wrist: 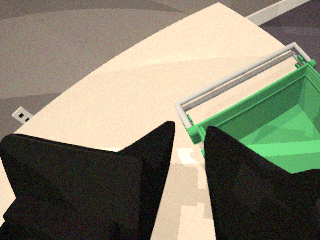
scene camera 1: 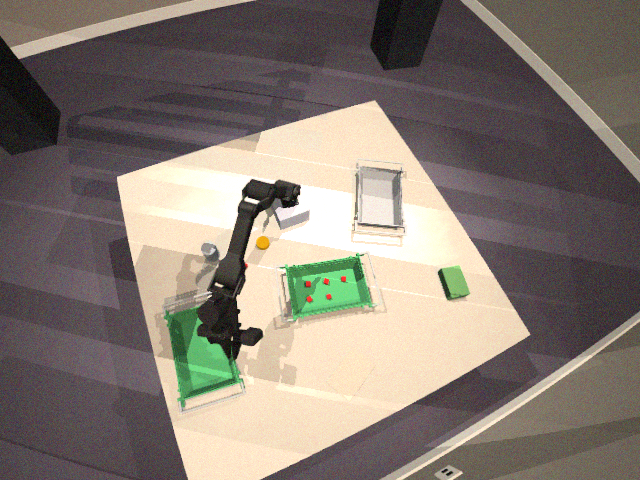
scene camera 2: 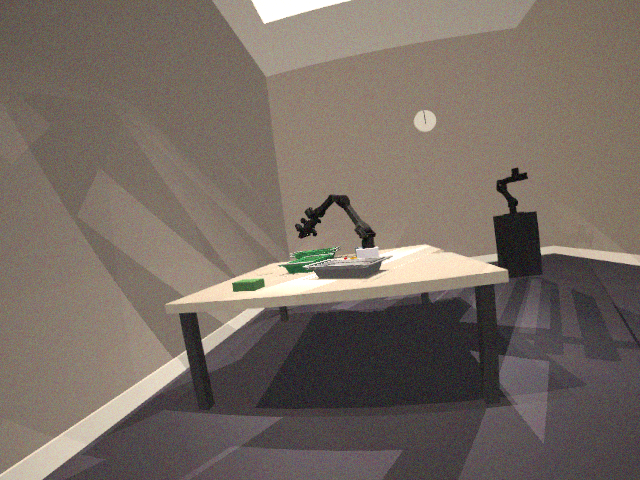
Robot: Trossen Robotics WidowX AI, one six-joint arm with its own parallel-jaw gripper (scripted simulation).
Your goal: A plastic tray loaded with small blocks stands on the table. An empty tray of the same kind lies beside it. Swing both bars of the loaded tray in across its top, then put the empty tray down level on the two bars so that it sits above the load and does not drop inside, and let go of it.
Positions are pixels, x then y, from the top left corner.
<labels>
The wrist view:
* my gripper: 189, 132
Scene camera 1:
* my gripper: 232, 359
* grey tray: 380, 202
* green block: 454, 284
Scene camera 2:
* grey tray: 364, 267
</labels>
